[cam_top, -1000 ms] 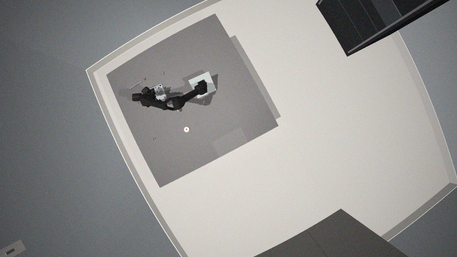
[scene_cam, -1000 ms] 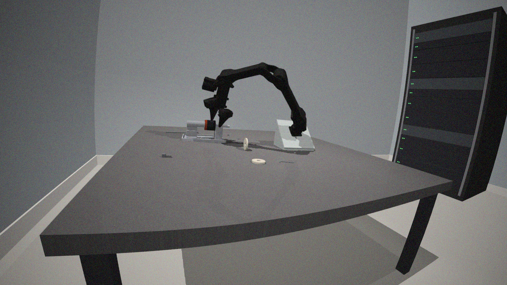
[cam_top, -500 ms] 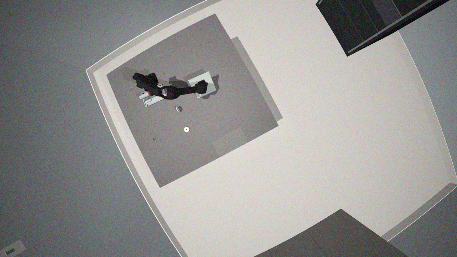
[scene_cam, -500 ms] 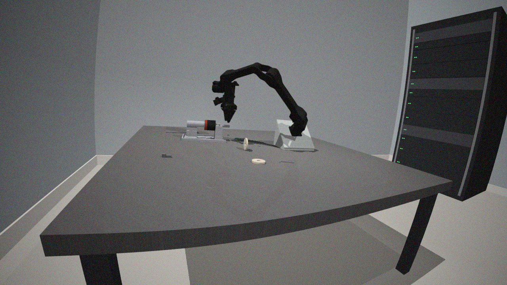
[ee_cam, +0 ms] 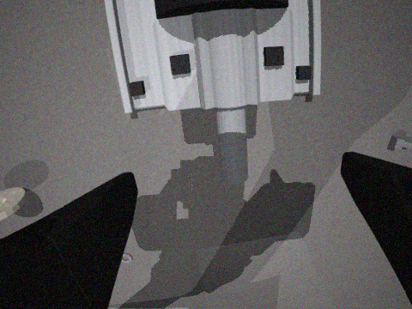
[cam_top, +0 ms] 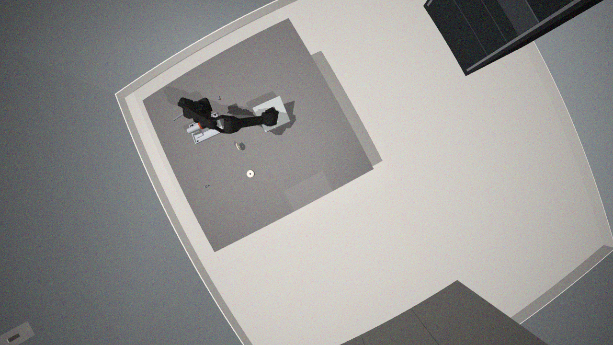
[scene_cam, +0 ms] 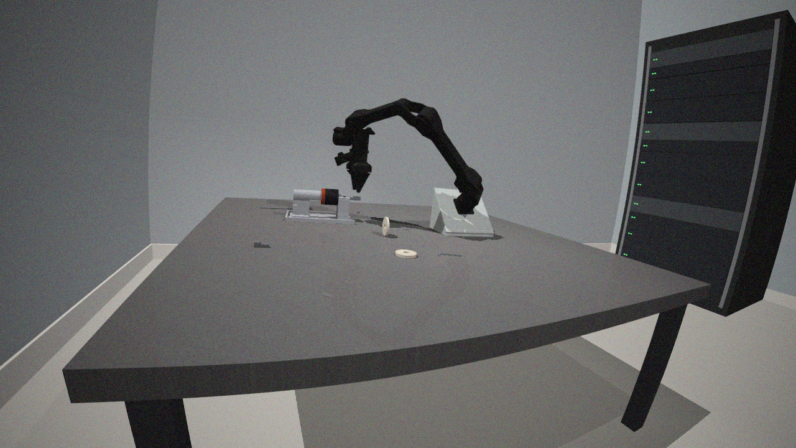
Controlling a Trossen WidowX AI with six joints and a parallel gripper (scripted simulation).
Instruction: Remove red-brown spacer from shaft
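Now: the pale shaft 7 cm ahead of my gripper tip and 3 cm below it. The rest, counted from my gripper tip: small grey part: 37 cm to the left, 30 cm ahead, 10 cm below; red-brown spacer: 12 cm ahead, 3 cm below, 1 cm to the right; cream disc: 23 cm to the left, 8 cm below, 5 cm behind.
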